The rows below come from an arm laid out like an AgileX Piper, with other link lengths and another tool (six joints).
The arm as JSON. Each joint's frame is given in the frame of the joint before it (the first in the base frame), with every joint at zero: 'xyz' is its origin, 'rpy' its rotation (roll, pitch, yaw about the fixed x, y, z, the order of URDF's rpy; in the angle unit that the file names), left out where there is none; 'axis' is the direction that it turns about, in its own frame. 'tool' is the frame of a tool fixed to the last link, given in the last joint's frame.
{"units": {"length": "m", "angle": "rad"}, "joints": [
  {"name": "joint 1", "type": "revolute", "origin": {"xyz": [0.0, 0.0, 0.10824]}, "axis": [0.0, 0.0, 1.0]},
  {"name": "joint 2", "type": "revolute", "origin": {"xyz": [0.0, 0.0, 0.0]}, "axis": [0.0, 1.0, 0.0]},
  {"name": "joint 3", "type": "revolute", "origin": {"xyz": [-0.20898, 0.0, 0.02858]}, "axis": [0.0, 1.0, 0.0]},
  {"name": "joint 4", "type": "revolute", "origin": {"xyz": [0.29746, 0.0, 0.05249]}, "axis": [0.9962, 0.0, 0.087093]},
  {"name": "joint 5", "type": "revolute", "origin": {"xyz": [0.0, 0.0, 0.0]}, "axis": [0.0, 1.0, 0.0]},
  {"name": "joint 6", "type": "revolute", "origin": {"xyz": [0.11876, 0.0, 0.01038]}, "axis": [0.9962, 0.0, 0.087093]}
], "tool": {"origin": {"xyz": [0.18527, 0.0, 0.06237], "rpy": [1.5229, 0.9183, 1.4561]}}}
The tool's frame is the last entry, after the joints.
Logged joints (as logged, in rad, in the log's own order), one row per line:
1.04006 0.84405 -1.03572 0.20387 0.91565 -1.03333
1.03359 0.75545 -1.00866 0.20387 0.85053 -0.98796
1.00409 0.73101 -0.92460 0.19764 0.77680 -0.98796
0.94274 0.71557 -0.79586 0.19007 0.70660 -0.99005
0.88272 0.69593 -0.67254 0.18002 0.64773 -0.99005
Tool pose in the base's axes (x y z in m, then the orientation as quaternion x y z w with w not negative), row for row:
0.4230 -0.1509 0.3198 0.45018 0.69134 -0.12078 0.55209
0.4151 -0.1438 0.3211 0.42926 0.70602 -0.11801 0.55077
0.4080 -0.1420 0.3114 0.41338 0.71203 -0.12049 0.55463
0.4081 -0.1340 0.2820 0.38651 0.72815 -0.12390 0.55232
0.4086 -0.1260 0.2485 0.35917 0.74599 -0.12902 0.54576
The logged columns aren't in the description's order. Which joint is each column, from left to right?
Columns, left to right: joint 5, joint 6, joint 3, joint 1, joint 2, joint 4.
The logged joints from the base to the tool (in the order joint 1, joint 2, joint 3, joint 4, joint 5, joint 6), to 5 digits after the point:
0.20387 0.91565 -1.03572 -1.03333 1.04006 0.84405
0.20387 0.85053 -1.00866 -0.98796 1.03359 0.75545
0.19764 0.77680 -0.92460 -0.98796 1.00409 0.73101
0.19007 0.70660 -0.79586 -0.99005 0.94274 0.71557
0.18002 0.64773 -0.67254 -0.99005 0.88272 0.69593

